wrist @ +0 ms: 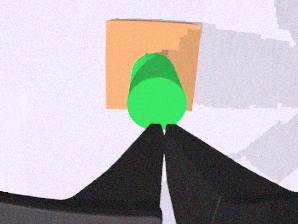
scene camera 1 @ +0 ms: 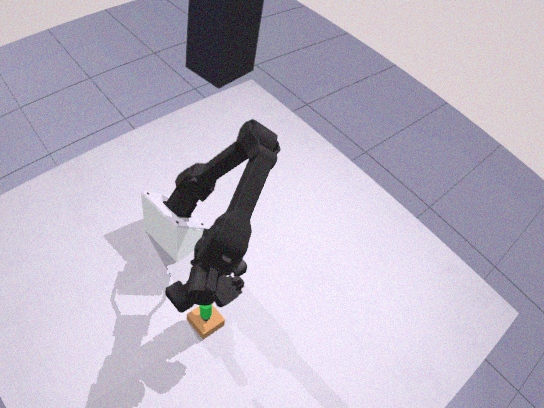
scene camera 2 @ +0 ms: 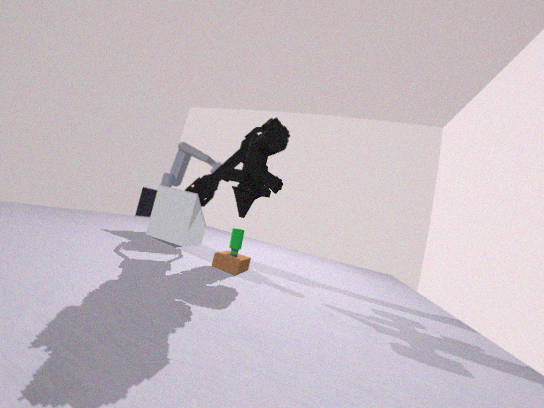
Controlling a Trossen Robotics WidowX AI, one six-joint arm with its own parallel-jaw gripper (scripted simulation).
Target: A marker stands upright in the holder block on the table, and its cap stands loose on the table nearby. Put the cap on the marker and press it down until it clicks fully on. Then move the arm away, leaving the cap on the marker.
Labels:
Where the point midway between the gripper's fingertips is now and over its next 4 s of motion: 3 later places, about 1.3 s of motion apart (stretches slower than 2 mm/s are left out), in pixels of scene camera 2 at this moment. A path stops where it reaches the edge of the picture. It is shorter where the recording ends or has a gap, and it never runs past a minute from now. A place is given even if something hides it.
My gripper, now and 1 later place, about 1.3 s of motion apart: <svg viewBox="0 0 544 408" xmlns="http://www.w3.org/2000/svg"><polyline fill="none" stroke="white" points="241,217 238,230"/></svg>

